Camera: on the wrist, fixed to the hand. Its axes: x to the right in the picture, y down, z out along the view.
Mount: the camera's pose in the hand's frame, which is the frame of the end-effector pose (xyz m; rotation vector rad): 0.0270 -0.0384 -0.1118 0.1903 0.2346 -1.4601
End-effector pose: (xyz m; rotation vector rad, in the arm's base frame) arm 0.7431 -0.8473 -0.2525 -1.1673 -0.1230 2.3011
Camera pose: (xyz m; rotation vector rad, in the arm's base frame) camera 0.8330 -0.8191 -0.3288 -0.7604 -0.4666 0.8615
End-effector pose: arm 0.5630 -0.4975 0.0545 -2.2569 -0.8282 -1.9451
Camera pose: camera 0.4475 -0.4966 0.0913 0.7641 1.9386 1.4094
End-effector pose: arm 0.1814 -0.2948 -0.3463 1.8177 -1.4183 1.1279
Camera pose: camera 0.1901 -0.2041 -0.2663 2.0210 0.3128 0.5831
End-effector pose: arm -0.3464 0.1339 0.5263 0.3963 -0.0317 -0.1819
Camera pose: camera -0.3190 0.1368 0.4082 0.5676 0.4909 -1.5781
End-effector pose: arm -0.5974 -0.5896 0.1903 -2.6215 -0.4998 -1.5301
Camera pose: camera -0.6905 -0.5710 0.2657 1.2812 2.0093 1.2861
